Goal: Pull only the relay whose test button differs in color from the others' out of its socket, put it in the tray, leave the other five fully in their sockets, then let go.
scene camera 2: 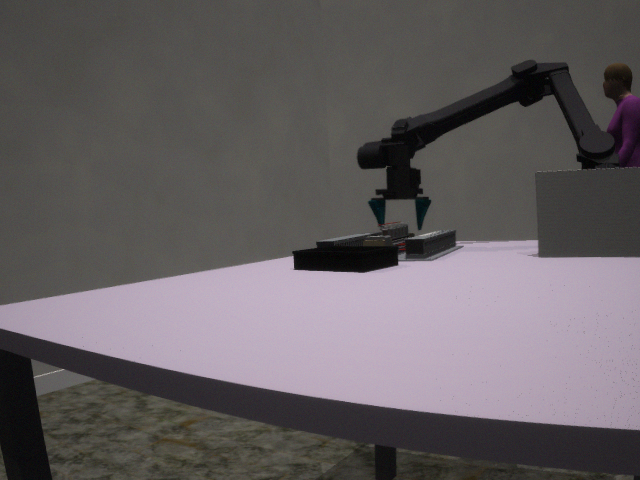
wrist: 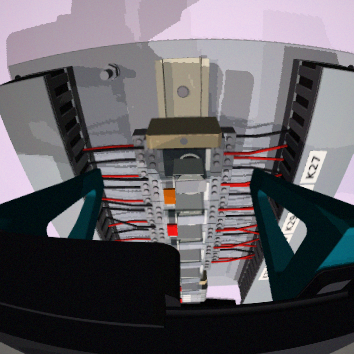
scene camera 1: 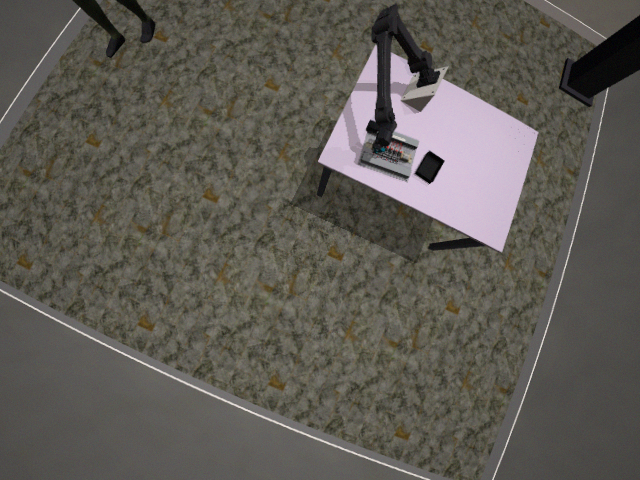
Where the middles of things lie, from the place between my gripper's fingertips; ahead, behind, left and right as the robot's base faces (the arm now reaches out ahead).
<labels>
Now: hand 20 mm to the left of the tan end bracket [wrist: 200,131] and 20 mm above it. Round my hand: grey panel [wrist: 248,85] (80 mm to the left, 50 mm below, 10 mm behind).
</labels>
